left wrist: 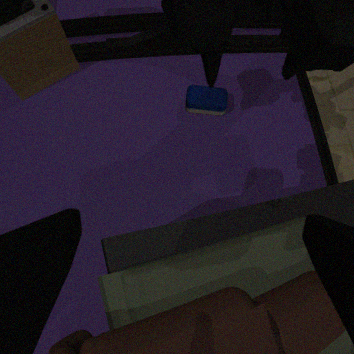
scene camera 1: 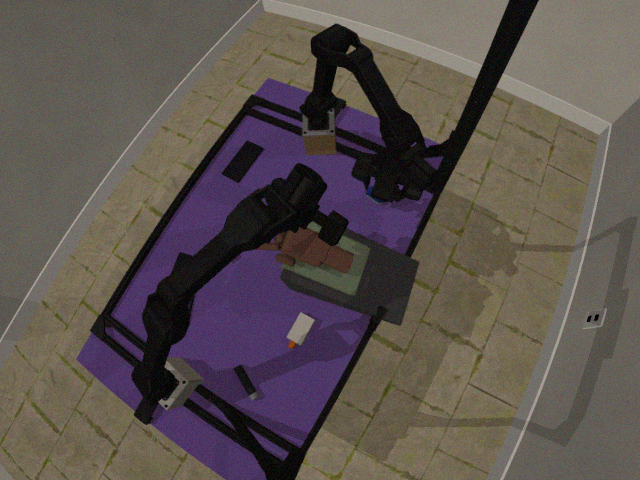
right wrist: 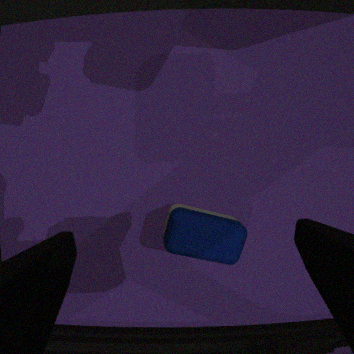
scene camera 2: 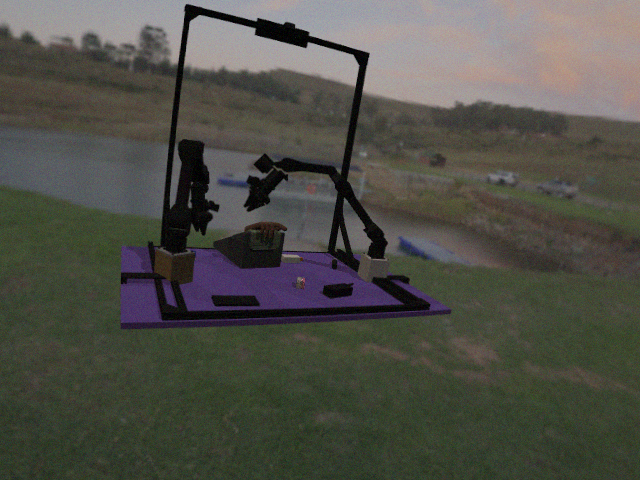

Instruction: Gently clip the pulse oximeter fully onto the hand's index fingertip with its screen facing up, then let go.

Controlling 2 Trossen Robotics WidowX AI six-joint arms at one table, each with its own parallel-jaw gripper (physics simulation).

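Frame: origin at the left arm's base, x left, y back, z up, level; metres.
Where they show: left gripper, between the fingertips: (left wrist: 194,223) (scene camera 1: 321,206) (scene camera 2: 245,209); right gripper, between the fingertips: (left wrist: 248,79) (right wrist: 186,236) (scene camera 2: 200,233); left arm's base, origin of its link: (scene camera 1: 164,383) (scene camera 2: 375,256); right arm's base, origin of its link: (left wrist: 3,5) (scene camera 1: 318,121) (scene camera 2: 175,250).
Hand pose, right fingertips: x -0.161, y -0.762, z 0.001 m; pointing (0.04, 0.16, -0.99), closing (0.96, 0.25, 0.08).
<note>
Each offset is from my right fingertips to the centre of the thing. "*": to the spot under its first point.
The pulse oximeter, a small blue block with a whitish layer @[dx +0.033, dy -0.029, dz -0.090 m] (scene camera 1: 373,194) (left wrist: 206,99) (right wrist: 205,235), lies blue side up on the purple table. My right gripper (right wrist: 186,236) (scene camera 2: 202,230) is open above it, with the oximeter between the fingers in the right wrist view but not gripped. The brown hand (scene camera 1: 305,246) (scene camera 2: 266,226) (left wrist: 200,322) rests on a green pad (scene camera 1: 355,281) (left wrist: 117,295) on a dark grey wedge (scene camera 1: 390,284) (scene camera 2: 232,253) (left wrist: 150,245). My left gripper (left wrist: 194,223) (scene camera 2: 249,207) is open and empty above the hand. The left arm partly hides the fingers in scene camera 1.
A white box with an orange end @[dx -0.026, dy +0.433, dz -0.092 m] (scene camera 1: 300,327) (scene camera 2: 291,258) and a dark cylinder @[dx +0.007, dy +0.635, dz -0.093 m] (scene camera 1: 245,381) (scene camera 2: 334,264) lie on the table. A flat black rectangle @[* dx +0.471, dy +0.109, dz -0.099 m] (scene camera 1: 242,161) (scene camera 2: 235,300), a black box @[dx +0.373, dy +0.513, dz -0.089 m] (scene camera 2: 337,289) and a small whitish object @[dx +0.301, dy +0.382, dz -0.091 m] (scene camera 2: 300,282) also lie there. Black rails edge the table.
</note>
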